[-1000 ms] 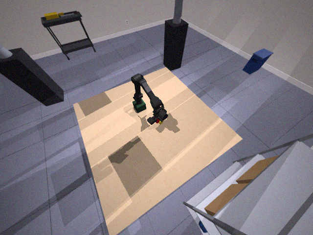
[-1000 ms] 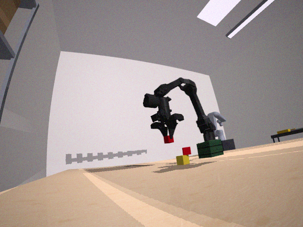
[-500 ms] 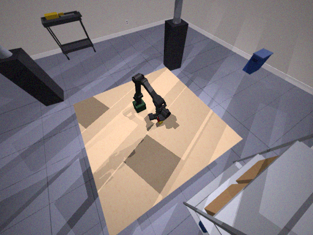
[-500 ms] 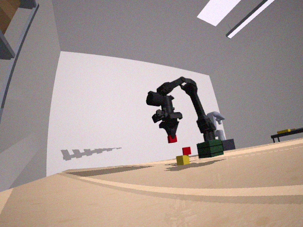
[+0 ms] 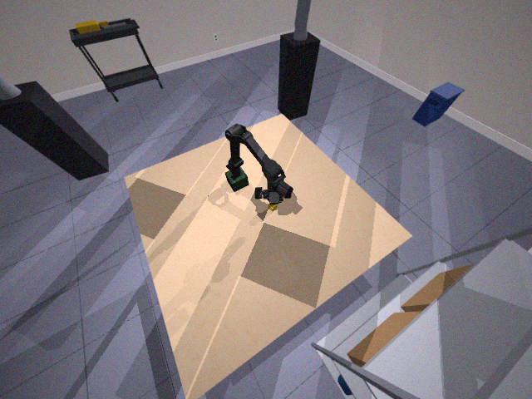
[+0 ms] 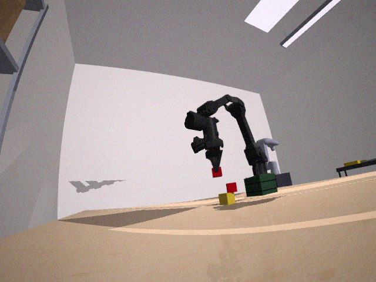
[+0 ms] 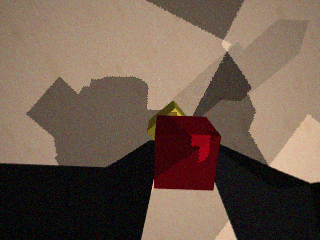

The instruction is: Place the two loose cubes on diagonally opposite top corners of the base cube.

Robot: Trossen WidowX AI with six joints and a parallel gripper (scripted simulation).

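The yellow cube is 2 cm behind my gripper tip, 1 cm to the left of it and 10 cm below it.
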